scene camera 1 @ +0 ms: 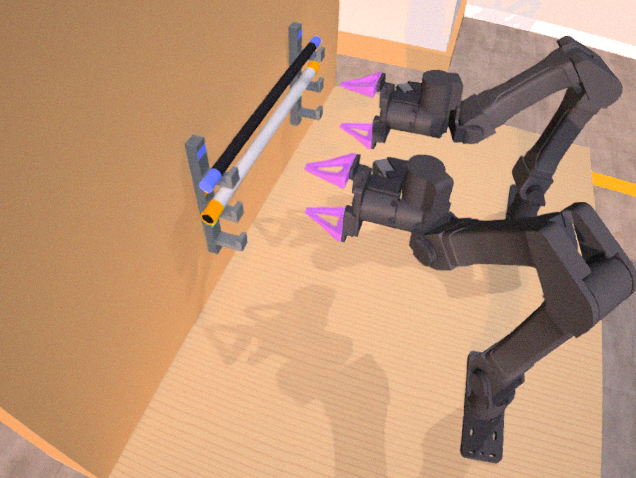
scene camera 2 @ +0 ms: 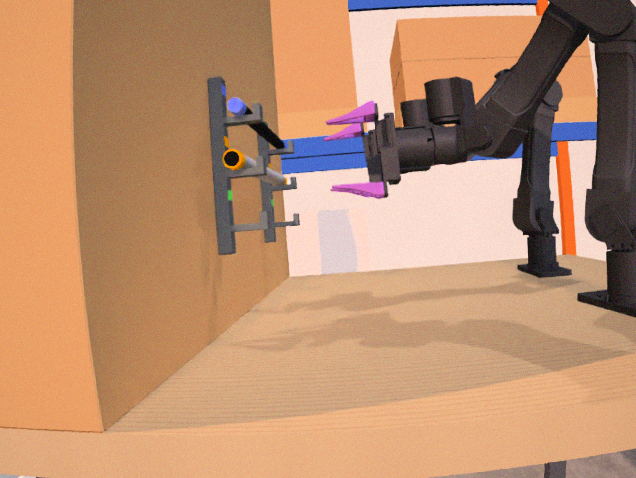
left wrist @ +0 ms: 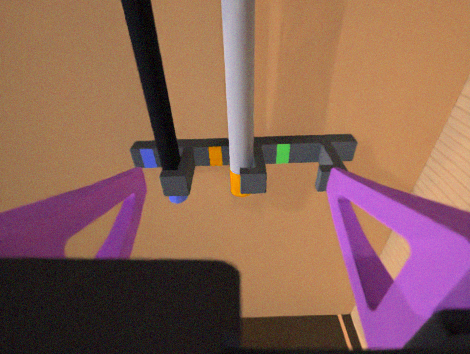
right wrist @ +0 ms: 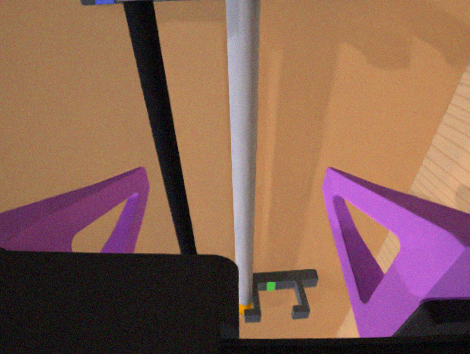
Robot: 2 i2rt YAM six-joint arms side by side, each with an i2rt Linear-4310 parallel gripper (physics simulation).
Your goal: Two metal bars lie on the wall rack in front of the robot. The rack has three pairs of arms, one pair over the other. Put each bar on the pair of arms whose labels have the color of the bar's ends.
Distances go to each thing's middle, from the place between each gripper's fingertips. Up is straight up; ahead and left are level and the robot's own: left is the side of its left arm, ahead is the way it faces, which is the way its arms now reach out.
Labels:
Right now the black bar (scene camera 1: 208,183) is 12 cm ahead of my left hand, 13 cm to the right of it and 7 cm above it.
Right now my right hand is 12 cm to the right of the black bar, 9 cm short of it and 6 cm below it.

